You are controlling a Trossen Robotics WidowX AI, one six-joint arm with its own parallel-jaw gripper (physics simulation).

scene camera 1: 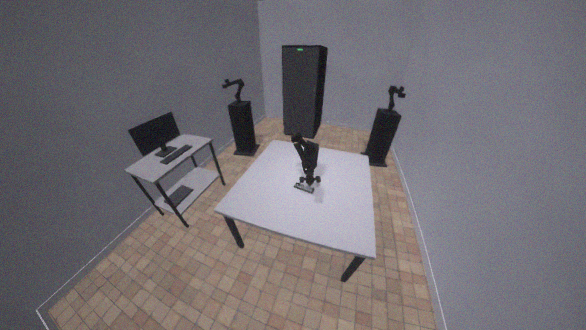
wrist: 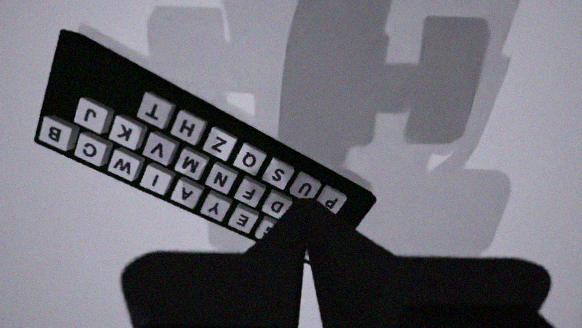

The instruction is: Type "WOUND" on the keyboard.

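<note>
A small black keyboard with light letter keys lies slanted on the white table; its letters look upside down in the wrist view. My gripper is shut and empty, its tips over the keyboard's right part. In the wrist view, the tips overlap the lower edge of the U key, between the D key and the P key. The W key and N key show to the left. The O key is hidden behind the fingers. Contact with a key cannot be told.
The arm's shadow falls across the table behind the keyboard. A side desk with a monitor and another keyboard stands at the left. Two pedestals with arms and a tall dark cabinet stand behind the table.
</note>
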